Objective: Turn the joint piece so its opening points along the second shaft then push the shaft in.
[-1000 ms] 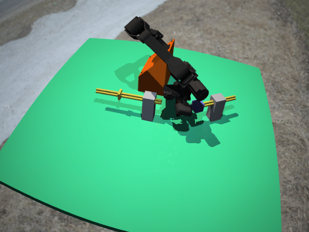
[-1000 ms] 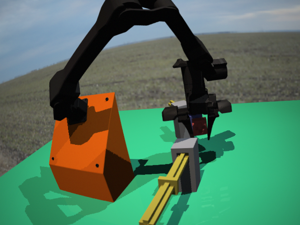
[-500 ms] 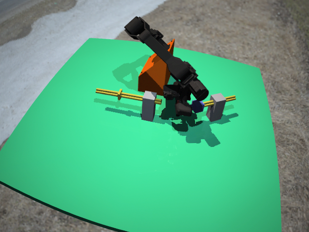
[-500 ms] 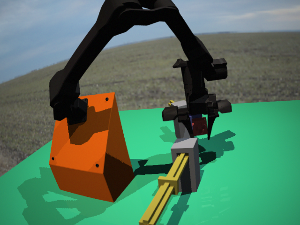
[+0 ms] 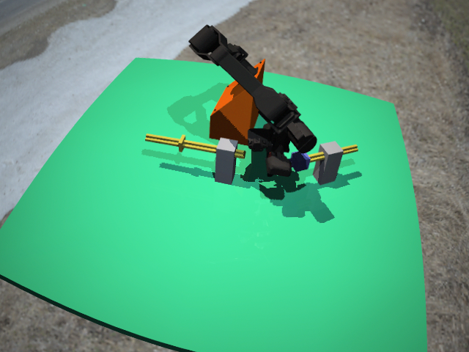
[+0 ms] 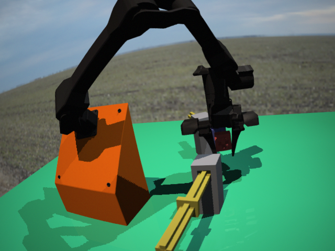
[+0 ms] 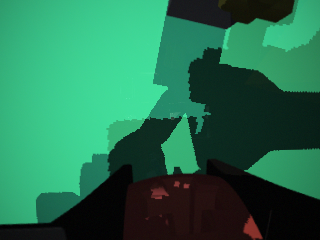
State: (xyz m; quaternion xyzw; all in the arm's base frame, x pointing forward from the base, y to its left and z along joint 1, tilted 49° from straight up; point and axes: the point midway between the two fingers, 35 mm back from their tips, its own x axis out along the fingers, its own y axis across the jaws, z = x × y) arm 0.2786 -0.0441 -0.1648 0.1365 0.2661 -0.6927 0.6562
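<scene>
The red joint piece lies 2 cm to the left of my gripper tip and 4 cm above it.
</scene>
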